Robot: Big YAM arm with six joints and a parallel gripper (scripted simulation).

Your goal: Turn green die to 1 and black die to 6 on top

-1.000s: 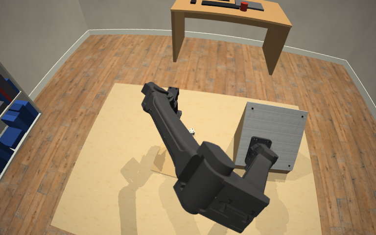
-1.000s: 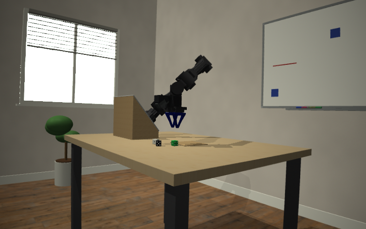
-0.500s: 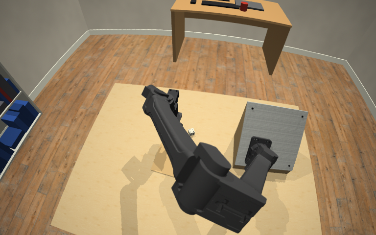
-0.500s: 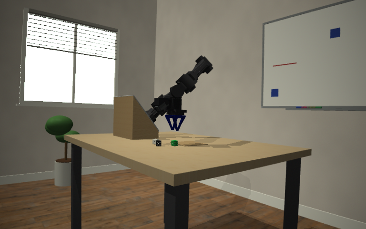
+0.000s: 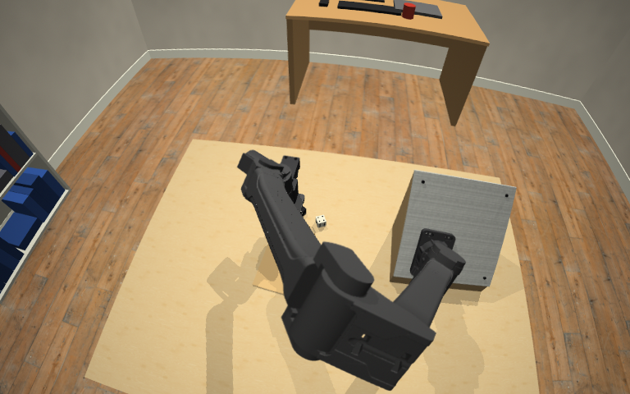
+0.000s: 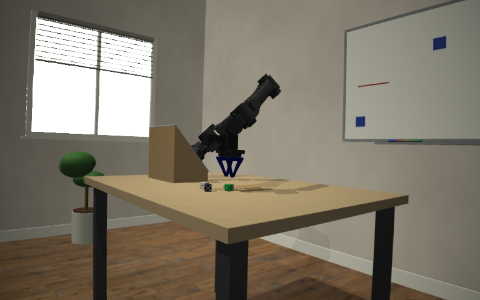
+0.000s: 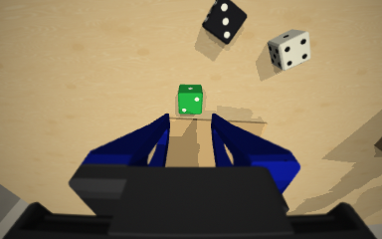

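Now: the green die 50 mm below my hand. From my hand the other things lie so: black die: 30 mm behind, 70 mm to the right, 50 mm below; tan mat: 30 mm behind, 110 mm to the left, 60 mm below; white die: 90 mm behind, 50 mm to the right, 50 mm below.
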